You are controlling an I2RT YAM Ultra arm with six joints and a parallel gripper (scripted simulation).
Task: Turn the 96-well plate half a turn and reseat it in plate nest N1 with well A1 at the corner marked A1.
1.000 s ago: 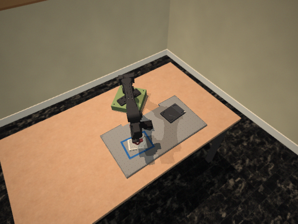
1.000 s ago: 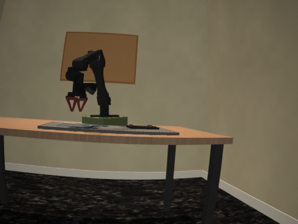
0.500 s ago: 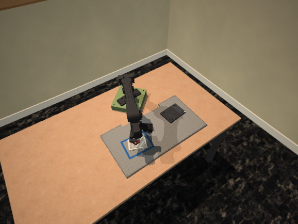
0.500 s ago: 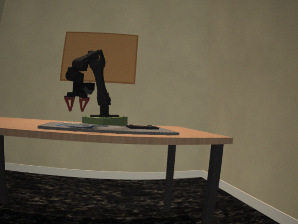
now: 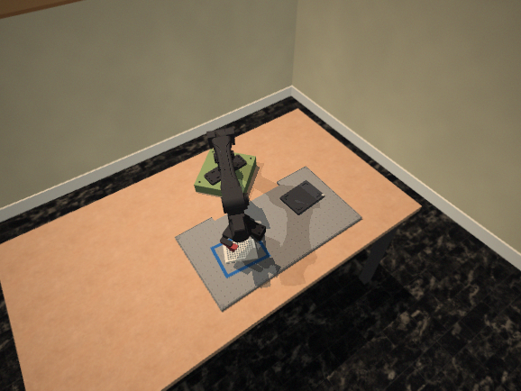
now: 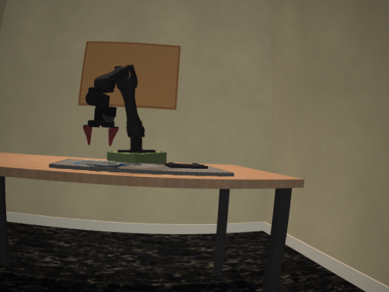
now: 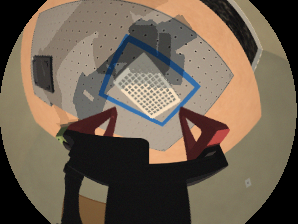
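Right now the white 96-well plate is 8 cm below my hand. Also, from my hand: black plate nest N1: 4 cm behind, 38 cm to the left, 8 cm below.
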